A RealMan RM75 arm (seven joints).
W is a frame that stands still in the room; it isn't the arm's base.
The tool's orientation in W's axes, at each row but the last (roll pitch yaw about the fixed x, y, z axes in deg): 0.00 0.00 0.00; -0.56 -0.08 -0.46; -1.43 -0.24 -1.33; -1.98 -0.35 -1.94; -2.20 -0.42 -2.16; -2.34 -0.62 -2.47; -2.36 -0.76 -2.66; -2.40 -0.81 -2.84; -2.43 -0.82 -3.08; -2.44 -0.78 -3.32; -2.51 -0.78 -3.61
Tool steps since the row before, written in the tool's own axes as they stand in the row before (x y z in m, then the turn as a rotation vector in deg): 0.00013 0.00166 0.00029 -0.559 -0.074 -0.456; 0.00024 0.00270 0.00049 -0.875 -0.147 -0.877; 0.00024 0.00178 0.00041 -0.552 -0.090 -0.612; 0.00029 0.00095 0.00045 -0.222 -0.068 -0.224; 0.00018 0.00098 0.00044 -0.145 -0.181 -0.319; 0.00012 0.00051 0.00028 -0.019 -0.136 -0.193; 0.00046 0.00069 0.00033 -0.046 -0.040 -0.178; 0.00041 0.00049 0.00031 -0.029 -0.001 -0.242; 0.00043 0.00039 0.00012 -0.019 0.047 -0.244; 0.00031 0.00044 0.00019 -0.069 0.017 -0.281; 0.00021 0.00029 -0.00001 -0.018 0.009 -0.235
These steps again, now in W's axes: 0.00013 0.00166 0.00029 -0.559 -0.074 -0.456; 0.00026 0.00270 0.00046 -0.875 -0.149 -0.877; 0.00028 0.00178 0.00037 -0.552 -0.092 -0.612; 0.00032 0.00095 0.00042 -0.223 -0.068 -0.223; 0.00021 0.00099 0.00040 -0.150 -0.188 -0.313; 0.00014 0.00052 0.00026 -0.023 -0.143 -0.187; 0.00049 0.00068 0.00031 -0.046 -0.045 -0.177; 0.00043 0.00048 0.00029 -0.026 -0.010 -0.242; 0.00045 0.00037 0.00011 -0.013 0.037 -0.246; 0.00033 0.00043 0.00018 -0.065 0.009 -0.282; 0.00023 0.00028 -0.00002 -0.015 0.000 -0.235
